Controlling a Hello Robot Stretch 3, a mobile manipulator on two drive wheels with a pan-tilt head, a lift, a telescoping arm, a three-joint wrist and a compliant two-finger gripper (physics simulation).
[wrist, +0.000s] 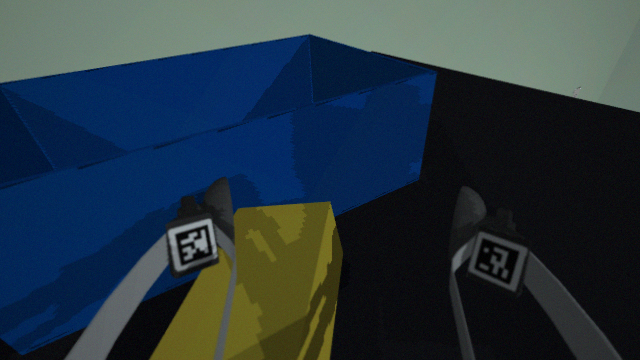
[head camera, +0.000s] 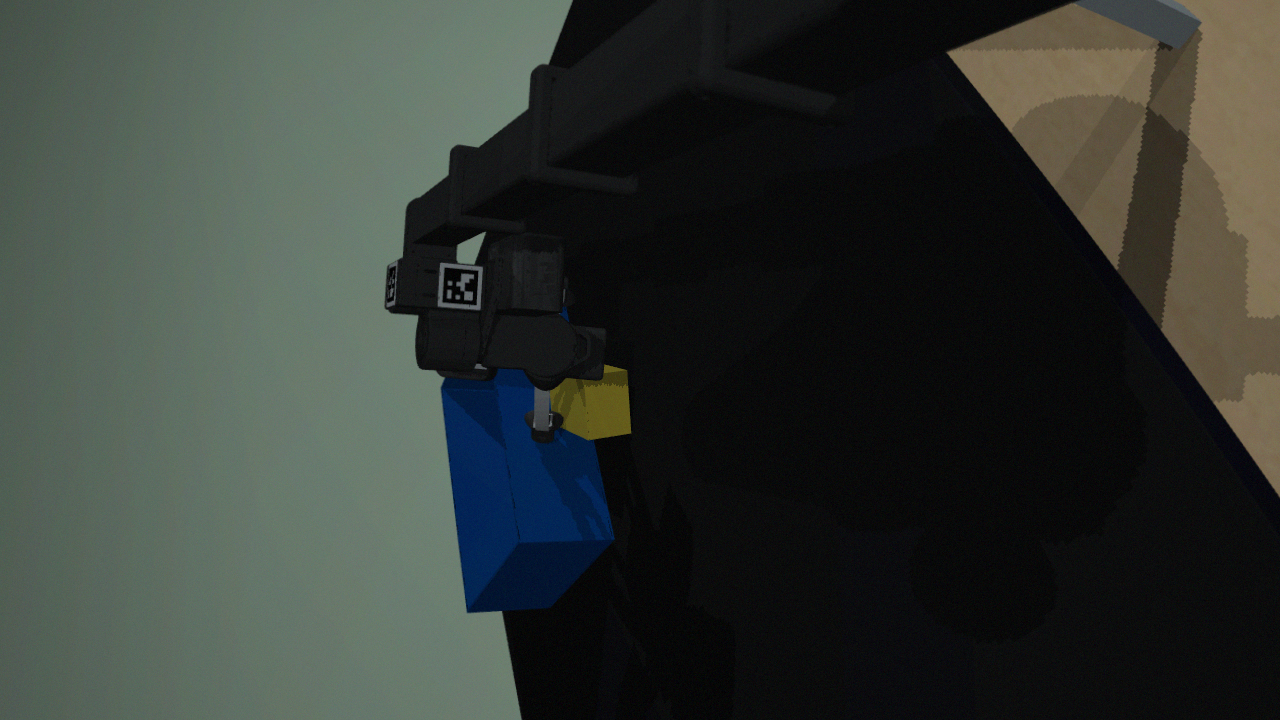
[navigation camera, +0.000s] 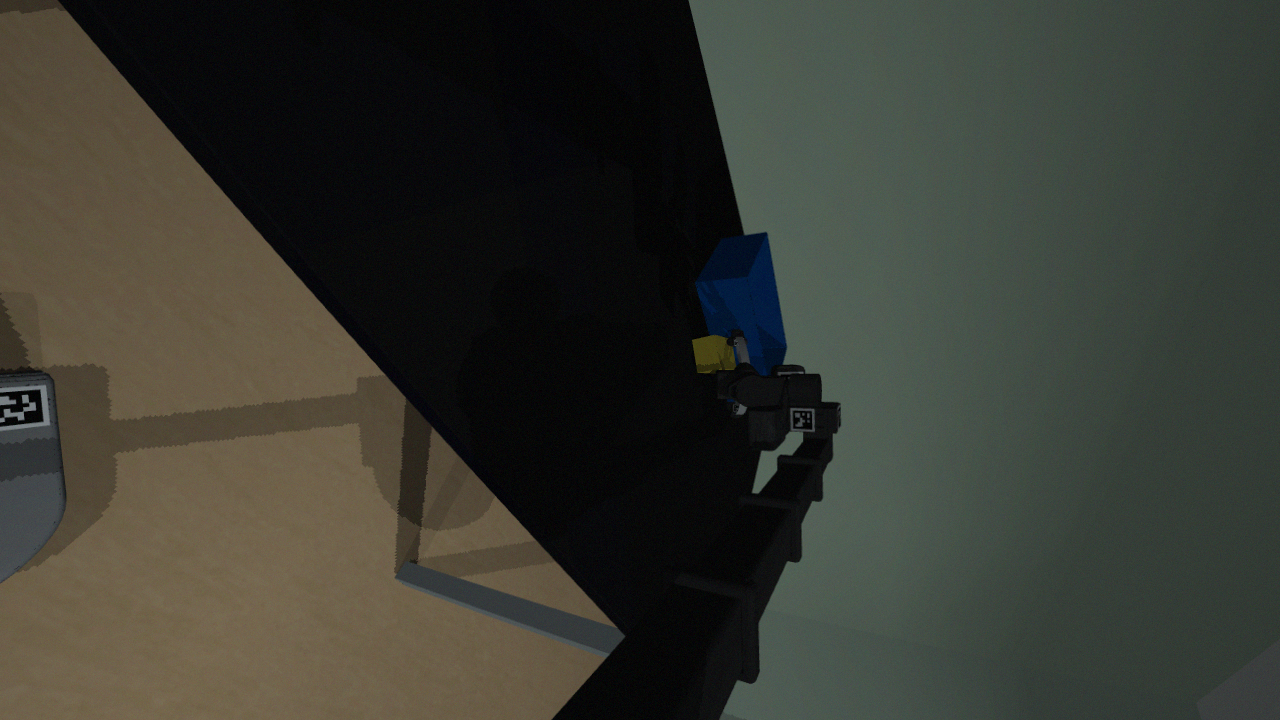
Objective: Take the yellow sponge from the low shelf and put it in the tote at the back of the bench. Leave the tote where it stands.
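Frame: origin at the robot's base, x up, y right, z ahead, level; centimetres.
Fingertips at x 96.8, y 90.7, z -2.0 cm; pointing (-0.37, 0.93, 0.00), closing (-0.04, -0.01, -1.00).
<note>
Pixels of each thing's top centre, then the offset from my fingertips to it. Level surfaces: height alone.
- yellow sponge, top centre: (head camera: pixel 562 396) (navigation camera: pixel 729 354) dy -4.3, dx +0.2, dz +3.8 cm
- blue tote, top centre: (head camera: pixel 473 453) (navigation camera: pixel 770 317) dy +10.3, dx +4.7, dz +10.8 cm
- dark bench top, surface height: dx -5.3 cm
The yellow sponge (head camera: pixel 595 407) (navigation camera: pixel 711 354) (wrist: pixel 280 250) is a block standing on the dark top beside the long wall of the blue tote (head camera: pixel 572 483) (navigation camera: pixel 750 304) (wrist: pixel 360 137). The tote is open at the top and stands near the wall-side edge. My gripper (head camera: pixel 554 358) (navigation camera: pixel 736 373) (wrist: pixel 341 207) is open, with its fingers wide apart and nothing gripped. In the wrist view the left finger overlaps the sponge's left side, and the right finger is well to its right over the dark top. In the head view the wrist hides part of the sponge and tote.
The dark bench top (head camera: pixel 895 358) (navigation camera: pixel 447 223) (wrist: pixel 525 175) extends around the tote and sponge. My extended arm (head camera: pixel 617 116) (navigation camera: pixel 760 555) crosses over it. A green wall (head camera: pixel 223 358) (navigation camera: pixel 984 268) (wrist: pixel 200 25) lies behind. A grey bar (head camera: pixel 1141 17) (navigation camera: pixel 510 604) shows beyond the bench edge.
</note>
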